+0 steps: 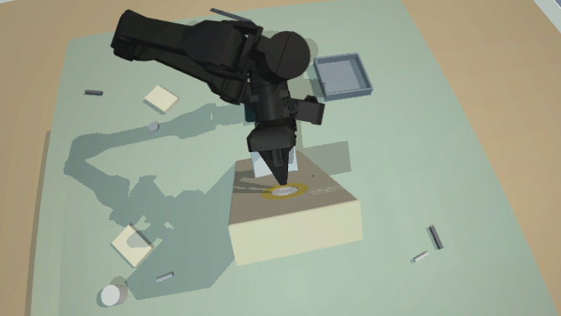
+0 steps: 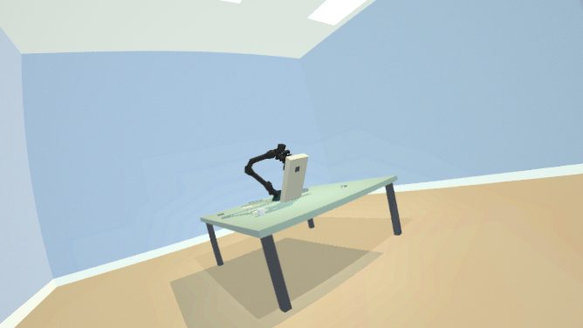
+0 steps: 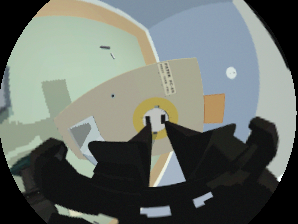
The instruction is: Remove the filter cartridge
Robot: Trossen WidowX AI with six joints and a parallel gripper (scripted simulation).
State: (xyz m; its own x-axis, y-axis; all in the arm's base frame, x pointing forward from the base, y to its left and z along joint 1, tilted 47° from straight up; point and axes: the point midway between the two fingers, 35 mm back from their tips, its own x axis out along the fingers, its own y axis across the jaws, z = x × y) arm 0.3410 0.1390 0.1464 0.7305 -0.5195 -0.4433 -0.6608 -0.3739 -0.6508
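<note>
The filter cartridge lies 2 cm below my gripper tip and 2 cm ahead of it. From my gripper tip the other things lie so: grey tray 39 cm behind, 30 cm to the left, 27 cm below.
</note>
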